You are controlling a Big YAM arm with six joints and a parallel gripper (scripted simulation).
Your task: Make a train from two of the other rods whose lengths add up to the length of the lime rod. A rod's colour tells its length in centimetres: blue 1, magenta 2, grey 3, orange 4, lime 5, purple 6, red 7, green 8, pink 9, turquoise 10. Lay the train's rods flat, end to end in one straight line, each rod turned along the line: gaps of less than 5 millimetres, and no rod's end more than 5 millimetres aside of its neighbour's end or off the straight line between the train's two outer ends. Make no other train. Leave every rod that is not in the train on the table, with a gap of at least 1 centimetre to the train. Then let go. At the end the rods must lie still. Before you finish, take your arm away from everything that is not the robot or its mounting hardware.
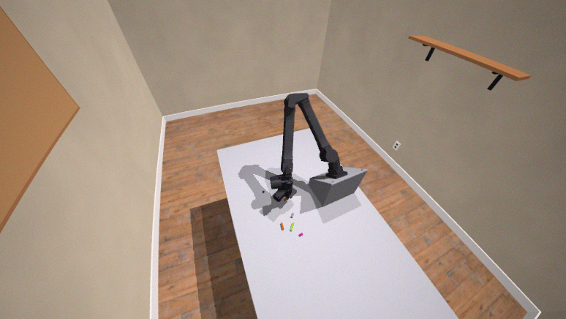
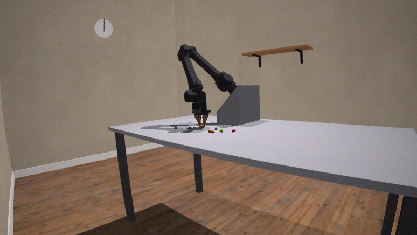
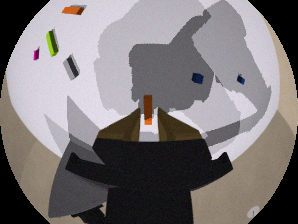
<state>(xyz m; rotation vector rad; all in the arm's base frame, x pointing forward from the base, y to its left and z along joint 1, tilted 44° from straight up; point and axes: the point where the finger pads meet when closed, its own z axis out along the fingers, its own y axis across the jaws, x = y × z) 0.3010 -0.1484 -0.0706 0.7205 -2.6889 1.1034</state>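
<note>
My gripper is now 120 mm to the right of the grey rod and 10 mm short of it. Round my hand: magenta rod 250 mm to the left, 20 mm ahead; lime rod 190 mm to the left, 40 mm ahead.
</note>
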